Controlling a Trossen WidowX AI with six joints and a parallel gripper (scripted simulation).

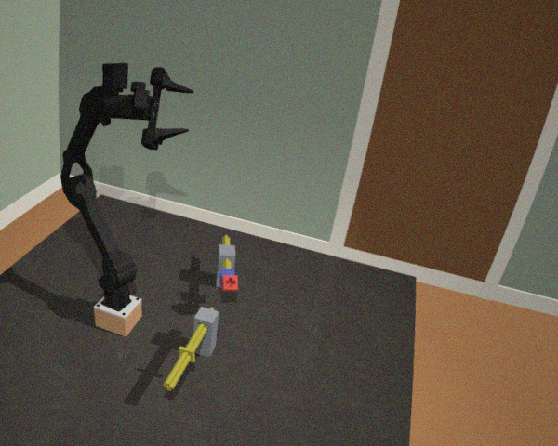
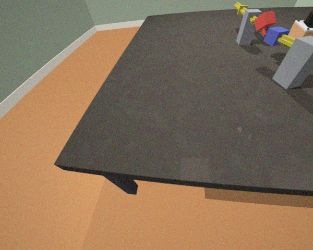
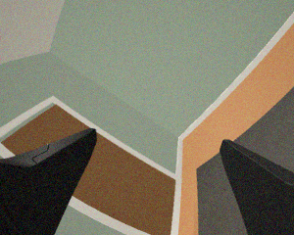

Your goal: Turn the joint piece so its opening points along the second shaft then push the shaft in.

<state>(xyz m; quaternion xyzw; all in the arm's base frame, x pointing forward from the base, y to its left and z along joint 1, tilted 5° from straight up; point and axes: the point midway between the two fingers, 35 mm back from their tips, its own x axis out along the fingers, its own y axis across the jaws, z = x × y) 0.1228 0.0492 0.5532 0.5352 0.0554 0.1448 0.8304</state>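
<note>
Now: gripper tip 50 cm above the red square joint piece, 12 cm short of it and 9 cm to the right of it.
</note>
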